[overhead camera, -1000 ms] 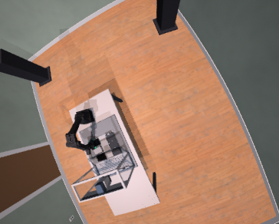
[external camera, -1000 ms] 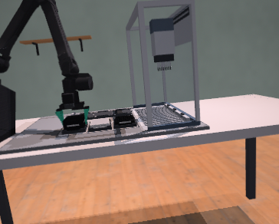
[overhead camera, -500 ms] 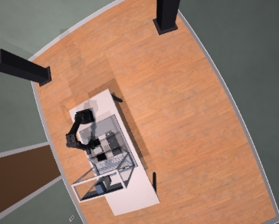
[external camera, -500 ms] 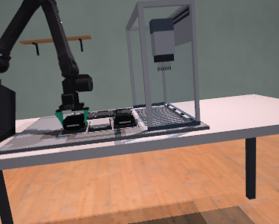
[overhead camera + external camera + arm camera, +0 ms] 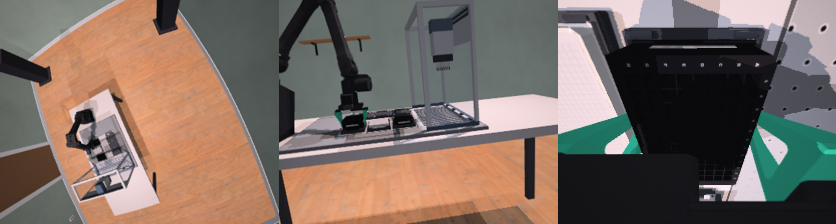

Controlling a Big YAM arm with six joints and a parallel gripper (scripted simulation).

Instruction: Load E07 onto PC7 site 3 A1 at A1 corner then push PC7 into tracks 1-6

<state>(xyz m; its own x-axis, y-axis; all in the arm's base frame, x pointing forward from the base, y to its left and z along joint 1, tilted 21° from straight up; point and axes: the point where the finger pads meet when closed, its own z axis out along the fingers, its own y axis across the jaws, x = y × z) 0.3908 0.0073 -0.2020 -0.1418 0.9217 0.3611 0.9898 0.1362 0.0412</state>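
The black deep-well block E07 lies 1 cm above my hand. Also, from my hand: dark carrier PC7: 27 cm to the left, 8 cm ahead, 1 cm below.
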